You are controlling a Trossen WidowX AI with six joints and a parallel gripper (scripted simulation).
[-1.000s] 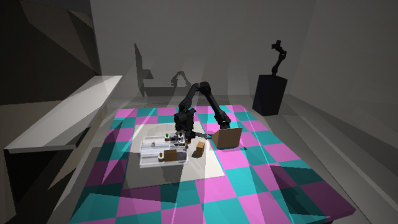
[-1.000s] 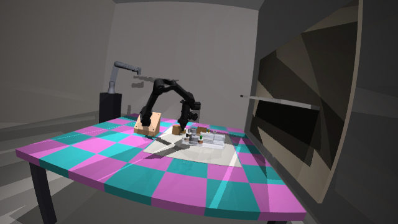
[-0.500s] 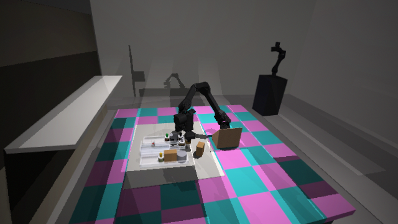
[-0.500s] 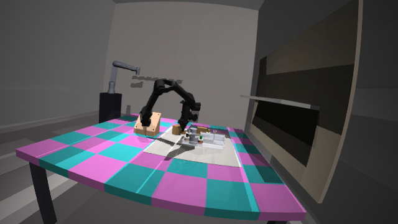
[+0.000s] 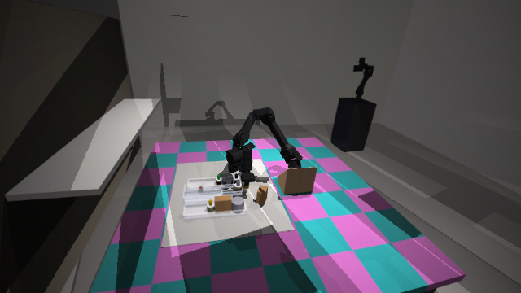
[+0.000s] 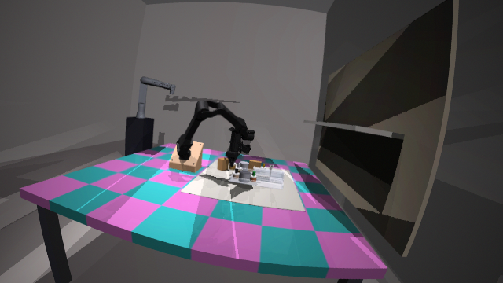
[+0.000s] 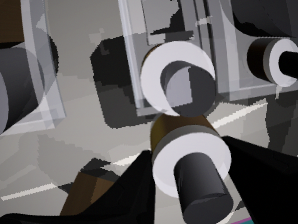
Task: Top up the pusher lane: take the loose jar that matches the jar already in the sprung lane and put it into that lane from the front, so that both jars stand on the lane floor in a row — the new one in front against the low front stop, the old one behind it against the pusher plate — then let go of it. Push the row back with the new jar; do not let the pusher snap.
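Now: the tan box 8 cm to the left of my gripper tip, 6 cm behind it and 2 cm below it. The rest, counted from my gripper tip: clear lane rack (19 cm ahead, 4 cm below).
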